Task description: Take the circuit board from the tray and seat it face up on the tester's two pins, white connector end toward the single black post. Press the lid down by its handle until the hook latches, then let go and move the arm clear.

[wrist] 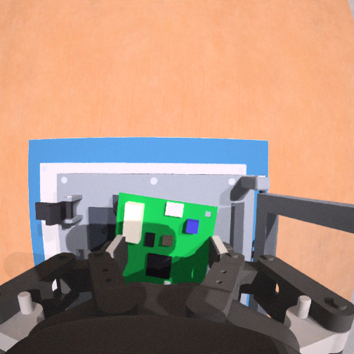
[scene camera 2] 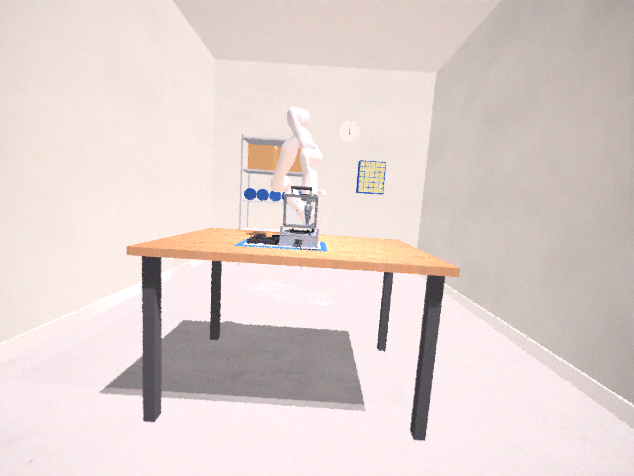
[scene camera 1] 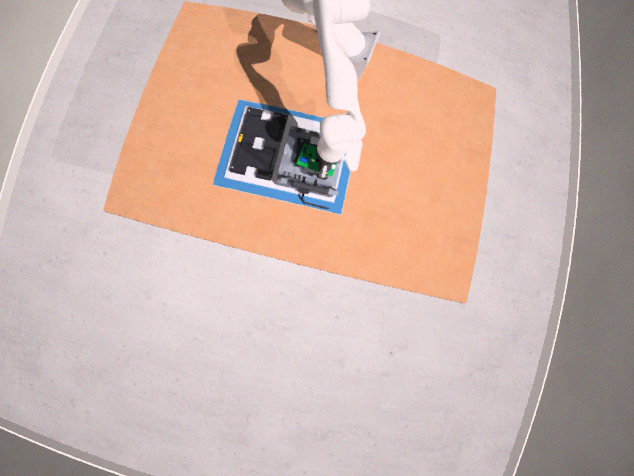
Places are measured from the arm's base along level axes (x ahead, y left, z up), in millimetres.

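Pixels of known places: arm's base at its link origin: (scene camera 1: 353,46).
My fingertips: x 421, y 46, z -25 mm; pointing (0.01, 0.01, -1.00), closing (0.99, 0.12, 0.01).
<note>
Ahead of a thing's pixels: the offset from my fingertips to its top centre. "spot": to the spot under its first point. Level surfaces: height alone.
The green circuit board @(dy -18, dx -5, dz +14 mm) (scene camera 1: 308,157) (wrist: 175,225) is face up over the tester's grey base (wrist: 105,185) (scene camera 2: 307,241), turned slightly relative to it. Its white connector end points left in the wrist view, toward the black hook (wrist: 47,212). My gripper (wrist: 167,247) (scene camera 2: 308,221) is shut on the board by two opposite edges. The exact gap below the board cannot be told. The pins and the black post do not show in the wrist view. The lid (scene camera 2: 284,210) (wrist: 310,207) stands raised, with its handle @(dy -18, dx +121, dz +184 mm) (scene camera 2: 301,187) on top. The black tray @(spot: dy -225, dx +30, dz -73 mm) (scene camera 1: 248,153) (scene camera 2: 256,239) is beside the tester.
The tester and tray stand on a blue-bordered mat @(dz -90 mm) (scene camera 1: 221,174) (wrist: 150,150) on the orange-brown table @(dz -91 mm) (scene camera 1: 409,179) (scene camera 2: 358,251). The raised lid is close to my gripper, on the right in the wrist view. A shelf unit (scene camera 2: 241,179) stands far behind the table.
</note>
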